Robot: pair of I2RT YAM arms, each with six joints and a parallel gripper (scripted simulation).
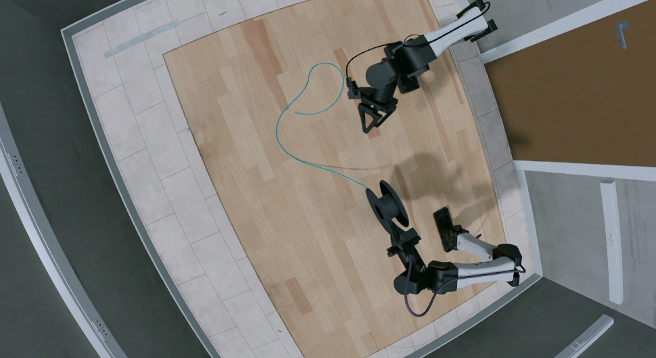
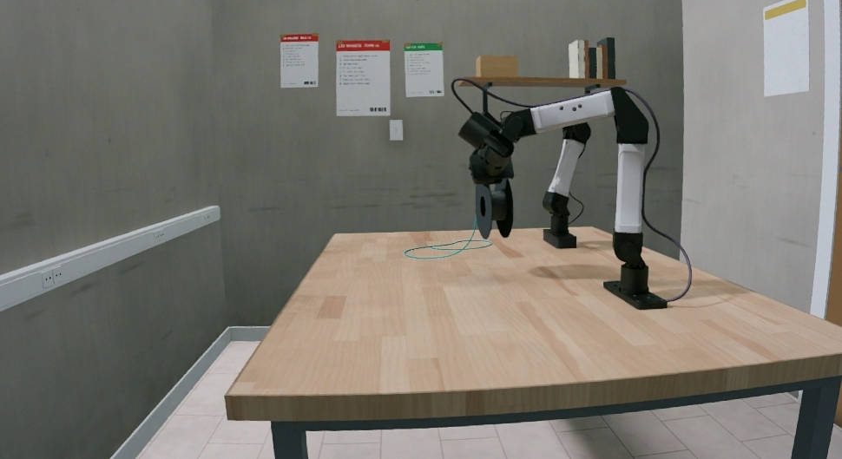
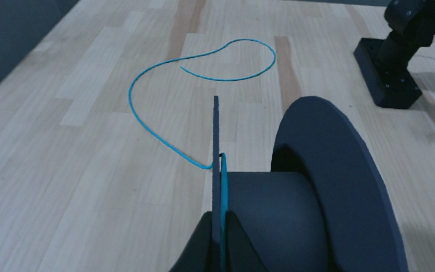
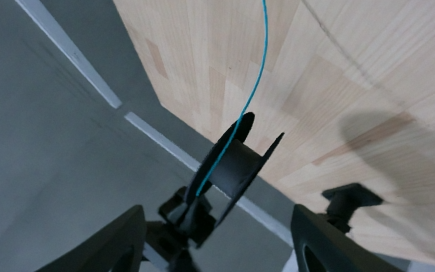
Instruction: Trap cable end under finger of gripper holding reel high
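The dark reel lies 20 mm behind my left hand, 20 mm to the right of it and 70 mm below it.
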